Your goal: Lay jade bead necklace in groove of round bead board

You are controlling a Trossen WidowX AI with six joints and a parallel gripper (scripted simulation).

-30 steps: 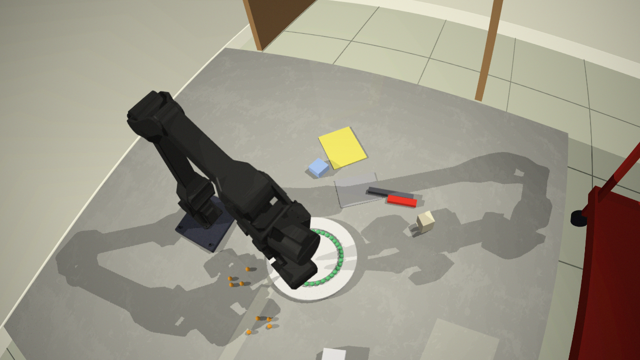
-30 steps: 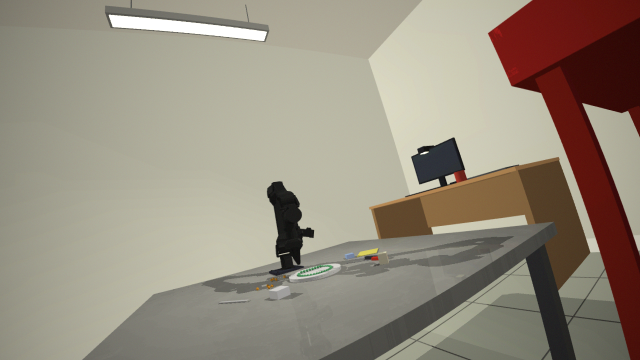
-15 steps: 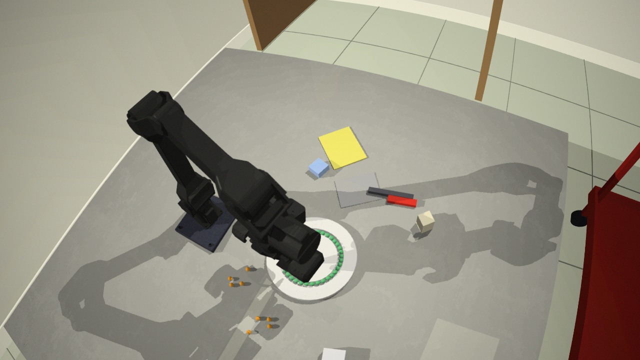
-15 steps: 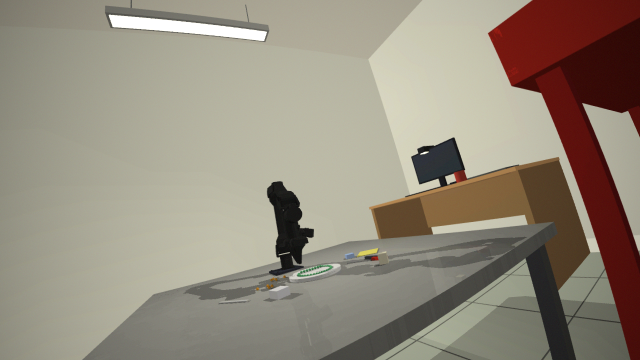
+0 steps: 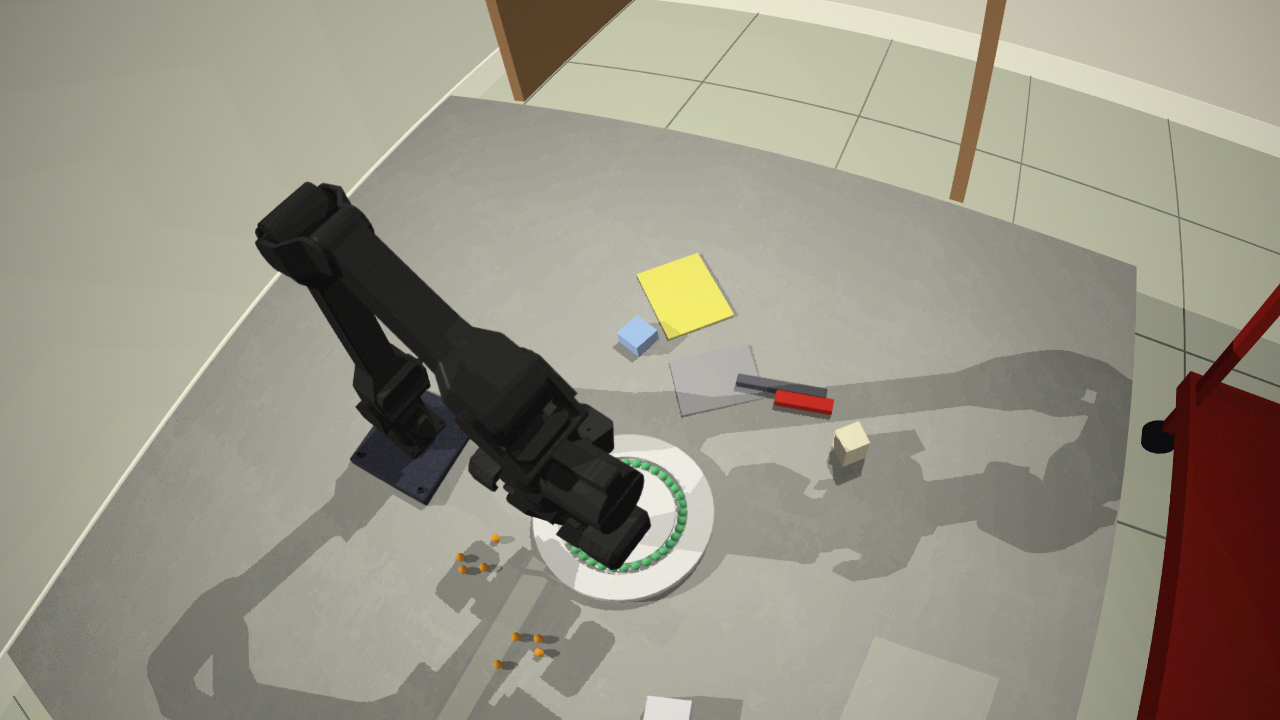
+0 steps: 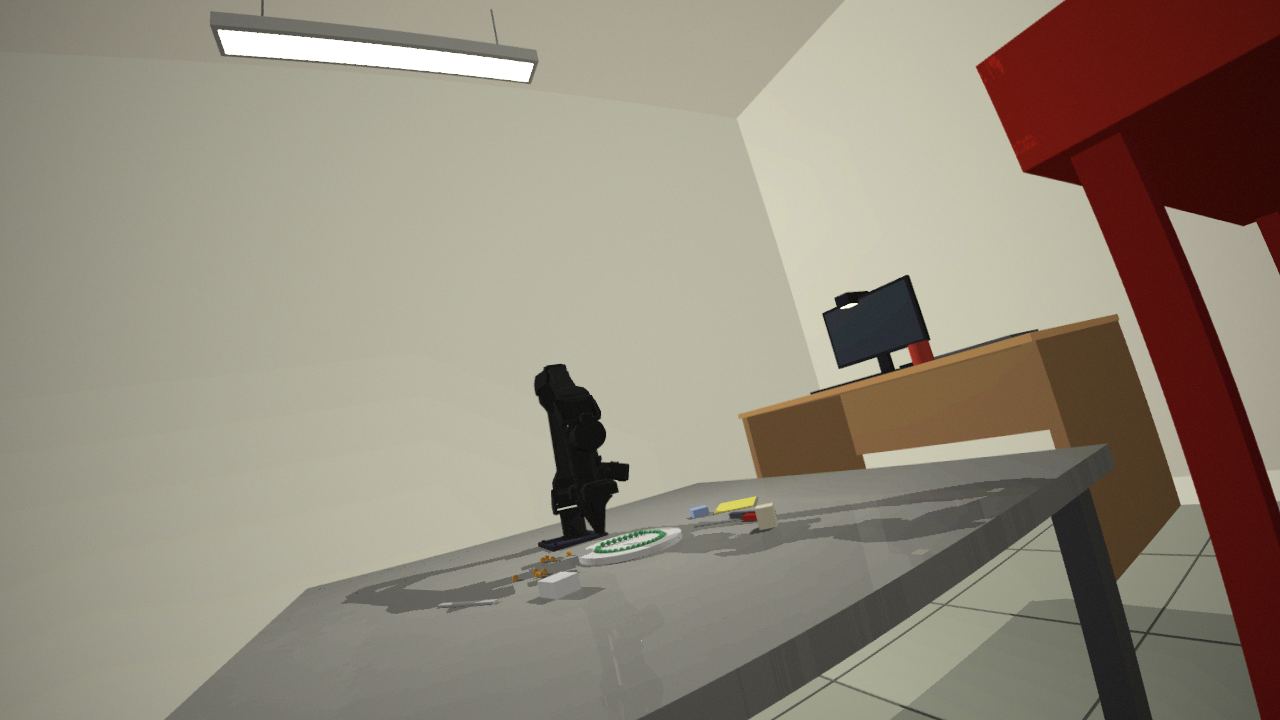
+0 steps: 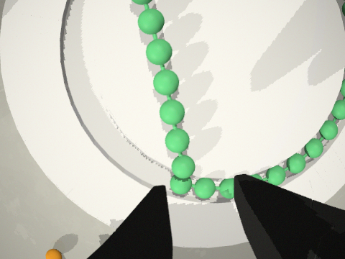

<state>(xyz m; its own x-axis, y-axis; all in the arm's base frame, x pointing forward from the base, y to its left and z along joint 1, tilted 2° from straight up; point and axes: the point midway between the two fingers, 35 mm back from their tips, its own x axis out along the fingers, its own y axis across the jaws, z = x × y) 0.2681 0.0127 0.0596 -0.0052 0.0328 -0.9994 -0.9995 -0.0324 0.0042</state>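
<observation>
Right now the inner disc is 20 mm ahead of my gripper tip, 50 mm to the left of it and 30 mm below it. From my gripper tip the other things lie so: blue cube 110 mm behind, 250 mm to the left, 30 mm below; then grey sheet 10 mm ahead, 250 mm to the left, 40 mm below; then bead board 20 mm ahead, 50 mm to the left, 30 mm below.
</observation>
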